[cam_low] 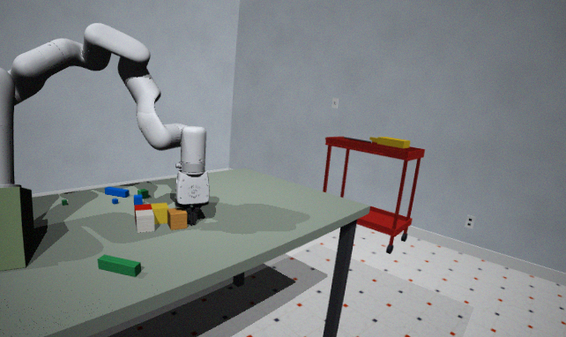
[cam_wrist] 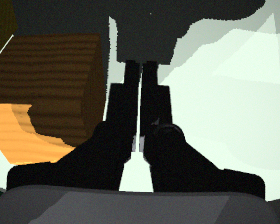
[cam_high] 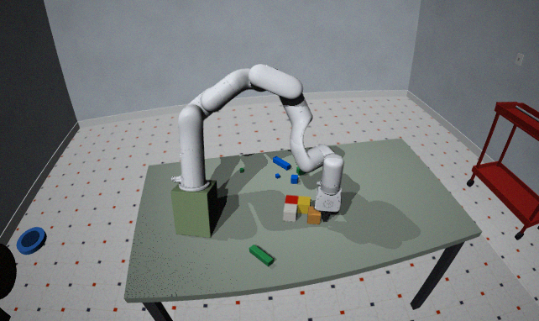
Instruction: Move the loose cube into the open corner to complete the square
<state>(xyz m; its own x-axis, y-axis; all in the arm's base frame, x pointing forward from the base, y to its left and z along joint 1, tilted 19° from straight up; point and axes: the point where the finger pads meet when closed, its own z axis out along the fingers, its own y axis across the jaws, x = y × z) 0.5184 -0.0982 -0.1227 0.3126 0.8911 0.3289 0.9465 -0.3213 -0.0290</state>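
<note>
My gripper is now 40 mm past the orange cube and 10 mm to the right of it. From my hand the other things lie so: long green block (290 mm behind, 140 mm to the right, 10 mm below).
</note>
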